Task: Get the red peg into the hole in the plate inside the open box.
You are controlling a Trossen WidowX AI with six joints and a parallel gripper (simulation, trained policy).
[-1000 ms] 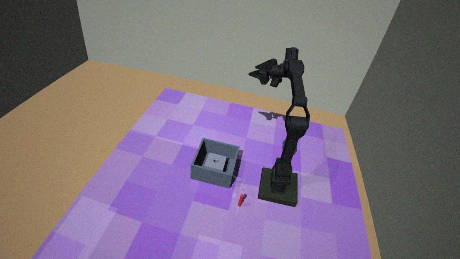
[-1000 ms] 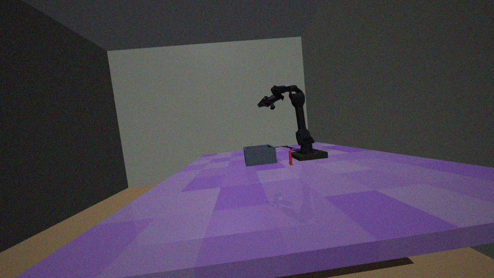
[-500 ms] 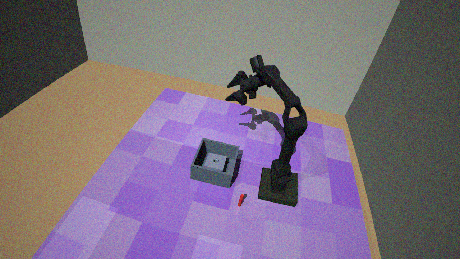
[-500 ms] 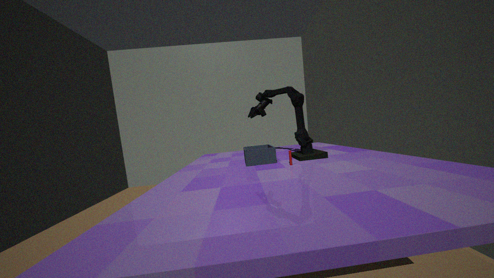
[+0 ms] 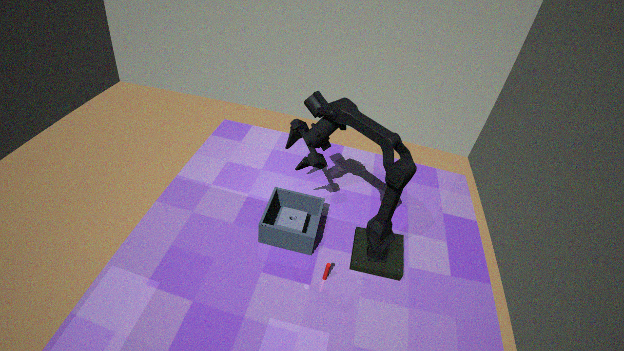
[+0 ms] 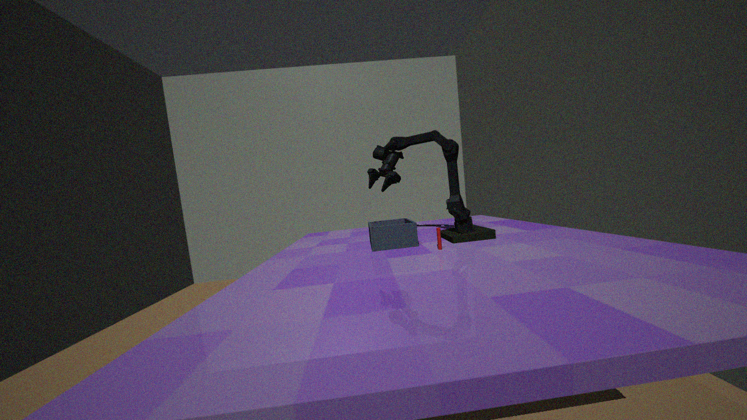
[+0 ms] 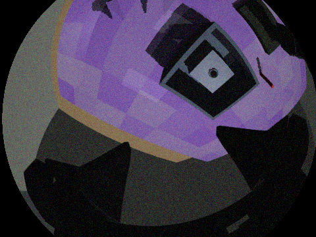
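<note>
The red peg is 27 cm to the left of my gripper tip, 21 cm below it and 18 cm behind it. Round my gripper tip: grey box (22 cm below, 9 cm to the left, 4 cm behind); light plate (20 cm below, 9 cm to the left, 4 cm behind).
</note>
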